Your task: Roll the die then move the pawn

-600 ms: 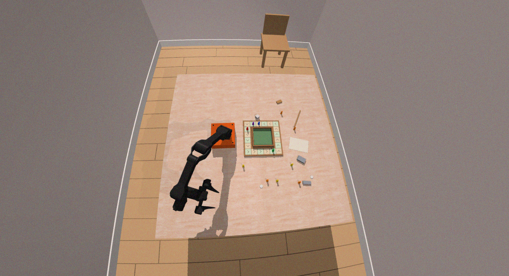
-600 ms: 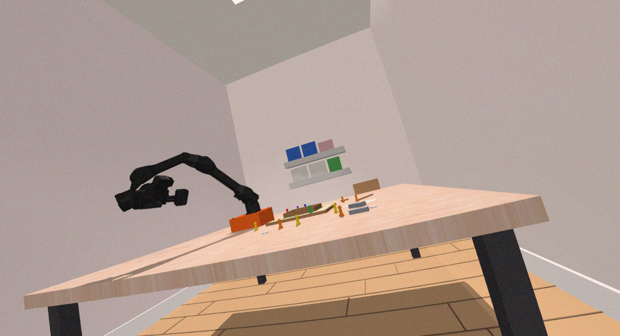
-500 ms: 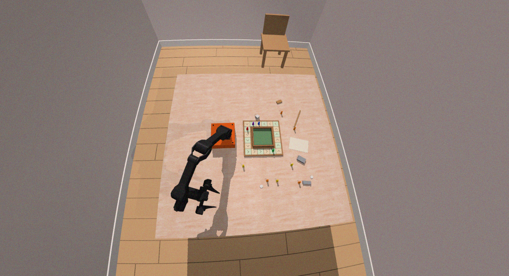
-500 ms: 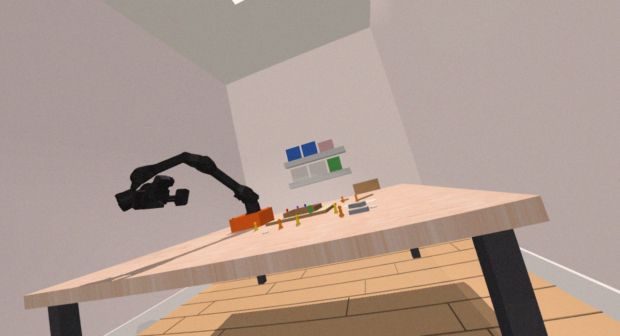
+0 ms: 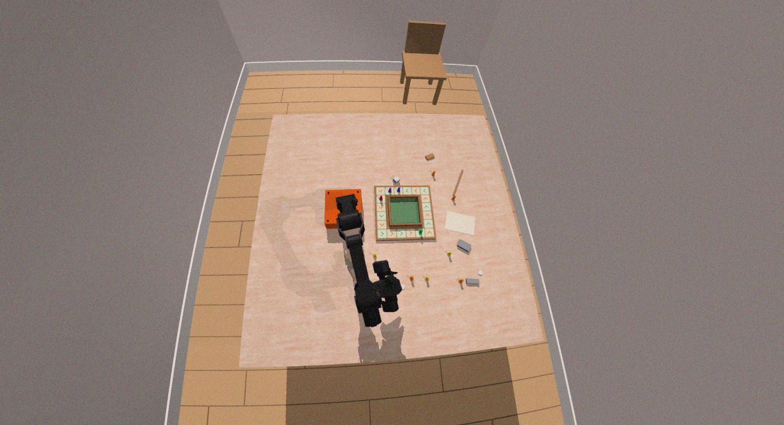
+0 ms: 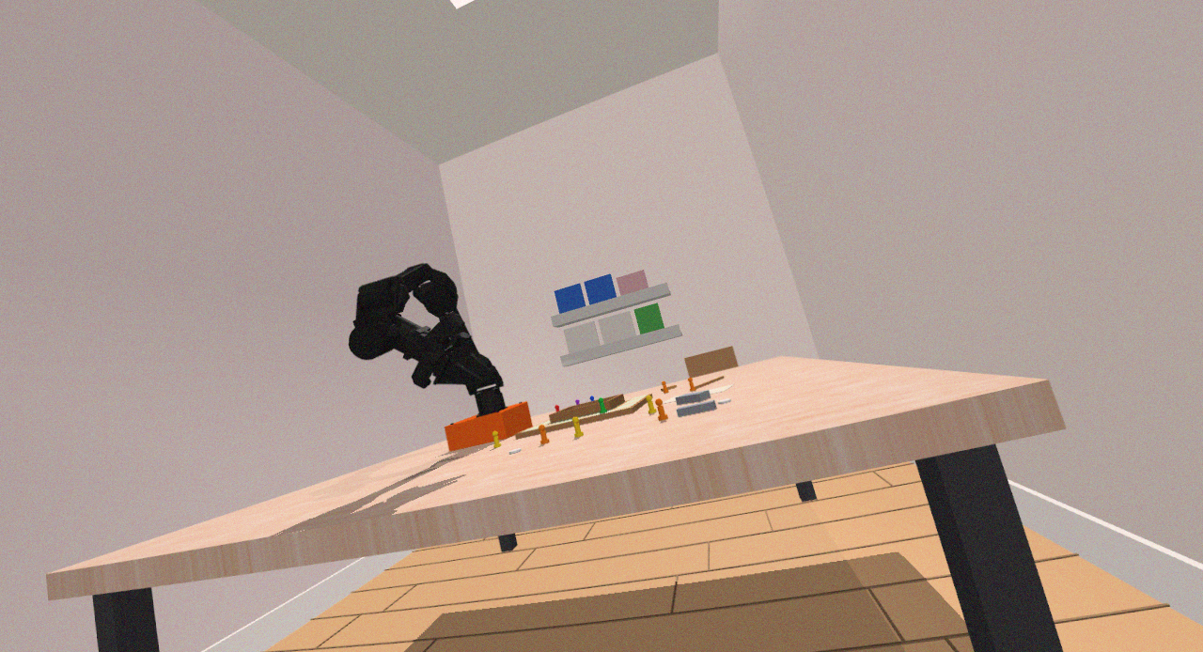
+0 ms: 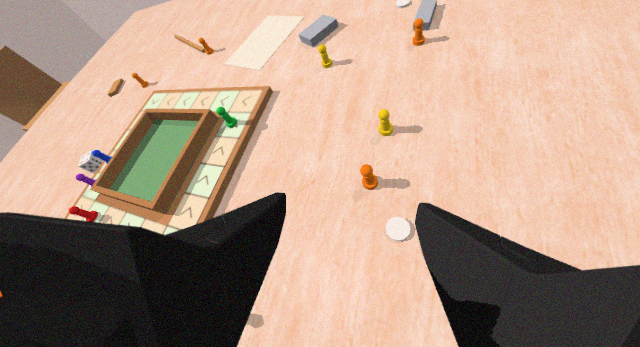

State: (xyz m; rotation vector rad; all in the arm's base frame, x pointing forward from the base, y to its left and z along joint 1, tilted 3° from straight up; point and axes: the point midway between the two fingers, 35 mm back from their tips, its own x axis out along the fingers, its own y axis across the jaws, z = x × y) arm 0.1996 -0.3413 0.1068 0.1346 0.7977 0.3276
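My gripper tip is now 1 cm short of the white die, 53 cm to the right of it and 13 cm above it. Also, from my gripper tip: red pawn: 7 cm behind, 41 cm to the left, 11 cm below; green pawn: 12 cm ahead, 24 cm to the left, 11 cm below; paper sheet: 33 cm ahead, 30 cm to the left, 14 cm below.
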